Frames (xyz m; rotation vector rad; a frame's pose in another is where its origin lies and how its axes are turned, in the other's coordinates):
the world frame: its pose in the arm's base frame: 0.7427 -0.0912 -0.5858 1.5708 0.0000 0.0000
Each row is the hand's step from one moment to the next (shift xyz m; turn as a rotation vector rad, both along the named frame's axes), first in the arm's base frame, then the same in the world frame.
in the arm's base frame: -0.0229 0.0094 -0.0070 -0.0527 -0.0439 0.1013
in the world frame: -0.0229 -0.0070 -0.0094 -0.0527 0.1013 0.0439
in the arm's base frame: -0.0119 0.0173 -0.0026 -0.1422 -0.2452 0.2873
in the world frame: -0.0119 -0.0026 -0.0173 -0.1422 0.2873 0.2452
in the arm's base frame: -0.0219 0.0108 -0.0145 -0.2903 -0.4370 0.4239
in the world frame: -0.0219 -0.0145 -0.0108 -0.2903 0.4239 0.4370
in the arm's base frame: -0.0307 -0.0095 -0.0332 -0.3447 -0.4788 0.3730
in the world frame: -0.0307 -0.0332 0.0095 -0.3447 0.3730 0.4788
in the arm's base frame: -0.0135 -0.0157 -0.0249 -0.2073 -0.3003 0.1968
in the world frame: -0.0135 -0.0249 0.0157 -0.2073 0.1968 0.3003
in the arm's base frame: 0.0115 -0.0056 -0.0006 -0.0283 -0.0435 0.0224
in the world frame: 0.0115 -0.0006 0.0056 -0.0283 0.0224 0.0435
